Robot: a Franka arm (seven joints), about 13 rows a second.
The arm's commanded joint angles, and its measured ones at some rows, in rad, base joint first. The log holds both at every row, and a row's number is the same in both.
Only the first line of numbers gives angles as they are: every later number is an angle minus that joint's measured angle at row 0.
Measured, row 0:
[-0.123, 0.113, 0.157, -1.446, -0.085, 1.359, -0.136]
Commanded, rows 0 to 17:
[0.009, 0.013, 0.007, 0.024, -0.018, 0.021, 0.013]
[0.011, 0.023, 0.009, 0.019, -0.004, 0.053, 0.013]
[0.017, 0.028, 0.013, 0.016, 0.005, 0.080, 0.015]
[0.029, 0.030, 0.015, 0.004, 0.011, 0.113, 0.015]
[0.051, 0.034, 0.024, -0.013, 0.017, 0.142, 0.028]
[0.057, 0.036, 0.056, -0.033, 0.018, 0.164, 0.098]
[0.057, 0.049, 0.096, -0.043, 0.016, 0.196, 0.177]
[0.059, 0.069, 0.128, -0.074, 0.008, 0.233, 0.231]
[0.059, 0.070, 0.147, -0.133, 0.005, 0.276, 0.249]
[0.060, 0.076, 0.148, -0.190, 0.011, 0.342, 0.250]
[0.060, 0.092, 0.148, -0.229, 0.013, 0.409, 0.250]
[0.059, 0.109, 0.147, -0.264, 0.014, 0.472, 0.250]
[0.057, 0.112, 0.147, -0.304, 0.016, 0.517, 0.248]
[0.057, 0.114, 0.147, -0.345, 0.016, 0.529, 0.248]
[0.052, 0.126, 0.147, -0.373, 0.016, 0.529, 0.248]
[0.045, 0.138, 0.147, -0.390, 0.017, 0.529, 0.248]
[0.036, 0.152, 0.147, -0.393, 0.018, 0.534, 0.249]
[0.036, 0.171, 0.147, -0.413, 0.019, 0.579, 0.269]
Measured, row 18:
[0.050, 0.160, 0.142, -0.383, 0.006, 0.530, 0.238]
